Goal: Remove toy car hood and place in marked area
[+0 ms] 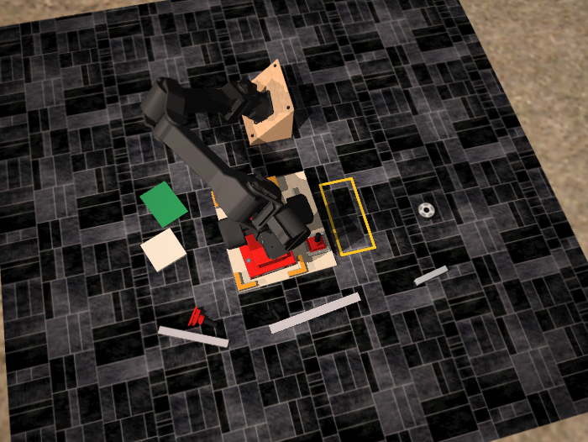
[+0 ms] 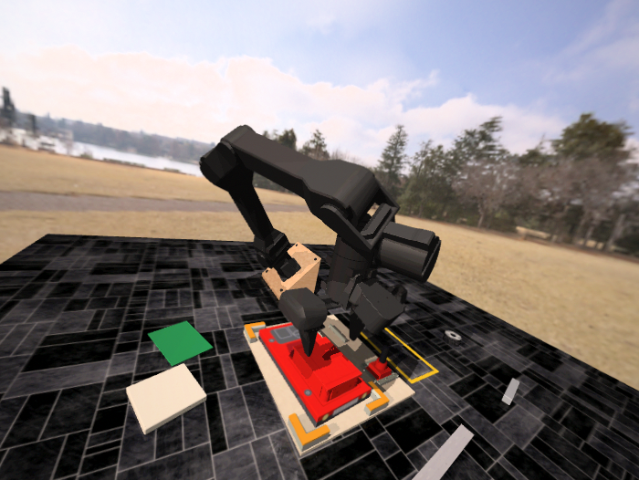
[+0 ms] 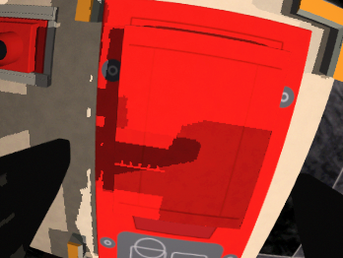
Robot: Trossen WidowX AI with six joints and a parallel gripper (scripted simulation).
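Right now my gripper tip is 3 cm above the red hood. The rest, counted from my gripper tip: cream tile 23 cm to the right, 7 cm below, 4 cm behind; grey bar 16 cm ahead, 8 cm to the left, 7 cm below; green tile 22 cm to the right, 15 cm behind, 7 cm below.
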